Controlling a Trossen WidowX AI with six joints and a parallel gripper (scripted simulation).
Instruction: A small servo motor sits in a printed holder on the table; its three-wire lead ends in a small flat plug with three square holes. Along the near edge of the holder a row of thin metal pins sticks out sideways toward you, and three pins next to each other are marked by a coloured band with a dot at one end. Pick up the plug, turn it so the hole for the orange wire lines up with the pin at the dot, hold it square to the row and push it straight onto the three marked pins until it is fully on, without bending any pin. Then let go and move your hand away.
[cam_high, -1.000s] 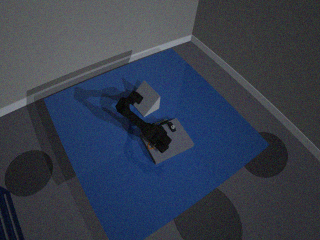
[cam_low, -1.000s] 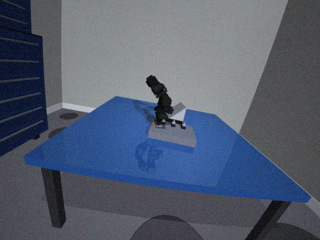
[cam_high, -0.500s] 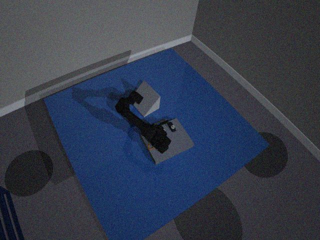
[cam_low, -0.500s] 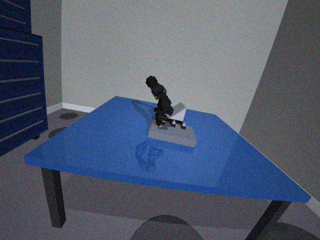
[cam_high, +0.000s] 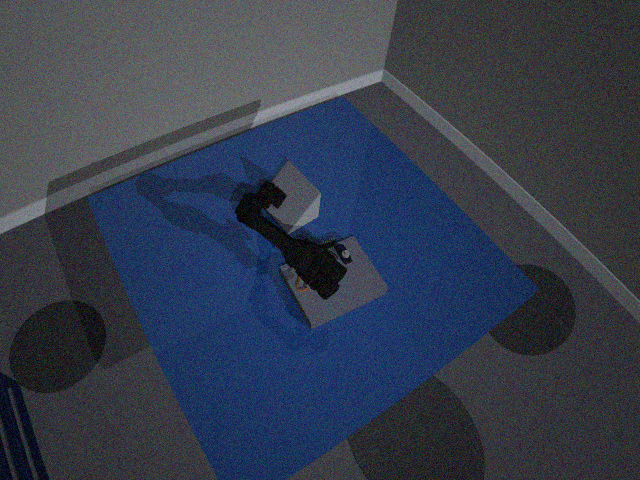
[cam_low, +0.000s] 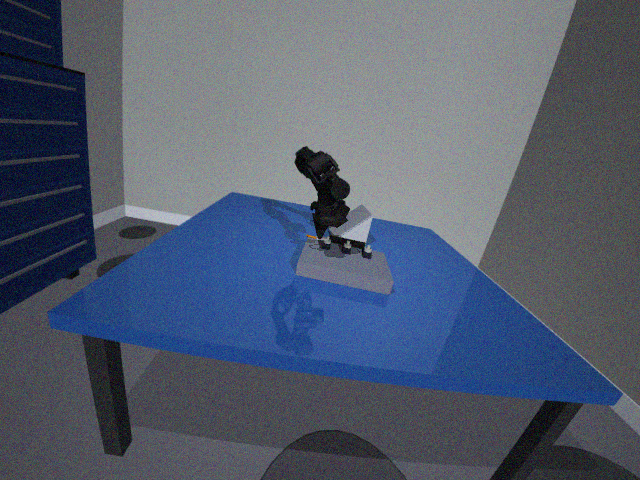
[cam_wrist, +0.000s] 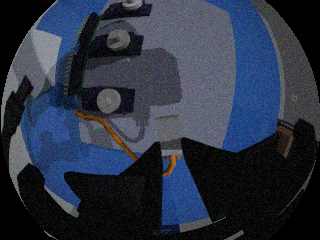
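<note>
The blue band is 13 cm to the left of my gripper tip, 11 cm behind it and 3 cm below it. From my gripper tip the other things lie so: grey printed holder: 10 cm to the left, 8 cm below, 5 cm ahead.
</note>
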